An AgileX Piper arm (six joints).
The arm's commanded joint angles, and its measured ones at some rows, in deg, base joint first. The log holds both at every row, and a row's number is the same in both.
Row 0, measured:
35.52 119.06 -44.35 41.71 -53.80 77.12
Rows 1 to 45, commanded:
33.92 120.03 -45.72 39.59 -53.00 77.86
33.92 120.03 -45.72 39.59 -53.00 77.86
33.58 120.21 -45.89 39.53 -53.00 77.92
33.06 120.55 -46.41 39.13 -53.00 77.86
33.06 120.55 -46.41 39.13 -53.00 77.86
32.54 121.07 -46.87 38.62 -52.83 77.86
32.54 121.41 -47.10 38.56 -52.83 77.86
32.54 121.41 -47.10 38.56 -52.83 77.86
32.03 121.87 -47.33 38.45 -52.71 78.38
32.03 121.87 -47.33 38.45 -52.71 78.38
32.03 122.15 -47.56 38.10 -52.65 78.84
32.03 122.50 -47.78 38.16 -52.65 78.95
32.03 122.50 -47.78 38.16 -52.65 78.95
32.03 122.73 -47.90 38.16 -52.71 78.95
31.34 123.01 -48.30 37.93 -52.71 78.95
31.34 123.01 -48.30 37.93 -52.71 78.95
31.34 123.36 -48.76 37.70 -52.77 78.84
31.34 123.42 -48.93 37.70 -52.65 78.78
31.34 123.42 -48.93 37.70 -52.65 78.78
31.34 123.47 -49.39 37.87 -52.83 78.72
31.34 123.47 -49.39 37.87 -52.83 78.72
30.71 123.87 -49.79 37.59 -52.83 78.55
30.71 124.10 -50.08 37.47 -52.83 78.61
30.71 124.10 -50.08 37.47 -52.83 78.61
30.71 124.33 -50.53 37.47 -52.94 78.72
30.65 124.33 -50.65 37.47 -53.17 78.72
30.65 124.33 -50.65 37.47 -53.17 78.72
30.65 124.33 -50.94 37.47 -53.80 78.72
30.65 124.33 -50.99 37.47 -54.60 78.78
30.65 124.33 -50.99 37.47 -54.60 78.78
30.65 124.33 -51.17 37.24 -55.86 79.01
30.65 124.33 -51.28 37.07 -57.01 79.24
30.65 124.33 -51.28 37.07 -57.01 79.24
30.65 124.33 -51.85 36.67 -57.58 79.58
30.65 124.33 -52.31 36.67 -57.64 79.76
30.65 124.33 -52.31 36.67 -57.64 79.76
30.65 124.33 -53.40 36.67 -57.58 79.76
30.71 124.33 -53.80 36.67 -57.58 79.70
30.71 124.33 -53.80 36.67 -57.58 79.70
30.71 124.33 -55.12 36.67 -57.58 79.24
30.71 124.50 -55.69 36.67 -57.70 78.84
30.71 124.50 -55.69 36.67 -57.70 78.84
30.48 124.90 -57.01 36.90 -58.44 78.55
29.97 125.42 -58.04 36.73 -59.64 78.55
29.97 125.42 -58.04 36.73 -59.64 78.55
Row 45, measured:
31.57 124.96 -53.11 41.08 -50.65 78.78
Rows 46 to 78, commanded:
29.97 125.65 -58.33 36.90 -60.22 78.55
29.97 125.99 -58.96 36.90 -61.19 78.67
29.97 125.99 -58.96 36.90 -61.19 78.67
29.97 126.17 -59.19 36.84 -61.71 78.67
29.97 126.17 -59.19 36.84 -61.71 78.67
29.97 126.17 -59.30 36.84 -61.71 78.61
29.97 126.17 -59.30 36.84 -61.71 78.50
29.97 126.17 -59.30 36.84 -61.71 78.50
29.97 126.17 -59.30 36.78 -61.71 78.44
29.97 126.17 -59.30 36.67 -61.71 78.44
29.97 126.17 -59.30 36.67 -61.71 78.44
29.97 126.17 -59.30 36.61 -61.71 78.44
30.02 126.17 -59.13 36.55 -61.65 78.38
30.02 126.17 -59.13 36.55 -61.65 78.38
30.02 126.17 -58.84 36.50 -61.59 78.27
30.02 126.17 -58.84 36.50 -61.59 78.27
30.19 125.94 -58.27 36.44 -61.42 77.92
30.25 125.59 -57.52 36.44 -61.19 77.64
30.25 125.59 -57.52 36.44 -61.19 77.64
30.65 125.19 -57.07 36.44 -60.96 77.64
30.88 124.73 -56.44 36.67 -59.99 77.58
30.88 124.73 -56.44 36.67 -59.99 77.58
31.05 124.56 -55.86 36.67 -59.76 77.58
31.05 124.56 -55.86 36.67 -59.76 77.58
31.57 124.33 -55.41 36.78 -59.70 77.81
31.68 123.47 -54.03 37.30 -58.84 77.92
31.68 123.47 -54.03 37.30 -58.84 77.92
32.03 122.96 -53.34 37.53 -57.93 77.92
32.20 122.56 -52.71 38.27 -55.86 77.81
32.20 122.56 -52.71 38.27 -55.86 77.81
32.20 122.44 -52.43 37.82 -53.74 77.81
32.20 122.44 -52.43 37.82 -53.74 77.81
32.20 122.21 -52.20 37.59 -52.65 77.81
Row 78, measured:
32.20 124.10 -51.68 41.14 -51.74 78.50
